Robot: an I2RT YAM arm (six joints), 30 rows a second.
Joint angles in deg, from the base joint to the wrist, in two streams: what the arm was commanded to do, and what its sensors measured. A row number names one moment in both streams.
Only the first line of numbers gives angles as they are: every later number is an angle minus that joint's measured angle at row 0.
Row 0, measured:
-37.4 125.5 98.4 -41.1 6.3 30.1
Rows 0 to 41, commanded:
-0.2 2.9 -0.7 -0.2 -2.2 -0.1
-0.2 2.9 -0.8 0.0 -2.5 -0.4
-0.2 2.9 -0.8 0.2 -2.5 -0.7
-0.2 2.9 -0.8 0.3 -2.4 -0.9
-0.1 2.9 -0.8 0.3 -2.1 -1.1
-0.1 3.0 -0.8 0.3 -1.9 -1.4
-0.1 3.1 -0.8 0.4 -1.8 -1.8
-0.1 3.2 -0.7 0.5 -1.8 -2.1
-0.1 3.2 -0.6 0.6 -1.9 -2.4
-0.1 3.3 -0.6 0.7 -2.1 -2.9
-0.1 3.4 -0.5 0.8 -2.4 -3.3
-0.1 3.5 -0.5 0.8 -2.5 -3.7
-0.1 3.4 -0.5 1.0 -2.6 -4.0
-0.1 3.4 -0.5 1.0 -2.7 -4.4
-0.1 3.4 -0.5 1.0 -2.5 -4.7
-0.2 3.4 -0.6 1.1 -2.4 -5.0
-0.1 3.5 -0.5 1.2 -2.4 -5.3
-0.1 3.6 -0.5 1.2 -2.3 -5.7
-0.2 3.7 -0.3 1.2 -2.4 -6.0
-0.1 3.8 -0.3 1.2 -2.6 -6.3
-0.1 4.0 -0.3 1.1 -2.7 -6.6
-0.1 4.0 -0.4 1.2 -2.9 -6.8
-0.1 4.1 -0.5 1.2 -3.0 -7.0
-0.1 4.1 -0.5 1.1 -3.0 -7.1
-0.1 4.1 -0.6 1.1 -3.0 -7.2
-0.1 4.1 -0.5 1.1 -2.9 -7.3
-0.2 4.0 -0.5 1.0 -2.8 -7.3
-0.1 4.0 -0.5 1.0 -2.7 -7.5
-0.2 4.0 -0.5 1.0 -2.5 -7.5
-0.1 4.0 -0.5 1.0 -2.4 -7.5
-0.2 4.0 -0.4 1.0 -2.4 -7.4
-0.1 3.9 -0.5 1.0 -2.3 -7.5
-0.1 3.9 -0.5 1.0 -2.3 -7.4
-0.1 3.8 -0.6 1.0 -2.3 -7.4
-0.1 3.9 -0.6 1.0 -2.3 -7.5
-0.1 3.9 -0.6 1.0 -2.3 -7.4
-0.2 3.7 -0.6 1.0 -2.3 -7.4
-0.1 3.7 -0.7 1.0 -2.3 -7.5
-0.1 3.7 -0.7 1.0 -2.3 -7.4
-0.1 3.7 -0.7 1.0 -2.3 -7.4
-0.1 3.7 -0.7 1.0 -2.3 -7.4
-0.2 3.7 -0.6 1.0 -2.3 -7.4
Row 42, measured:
0.0 0.2 0.3 0.5 -1.7 -6.2
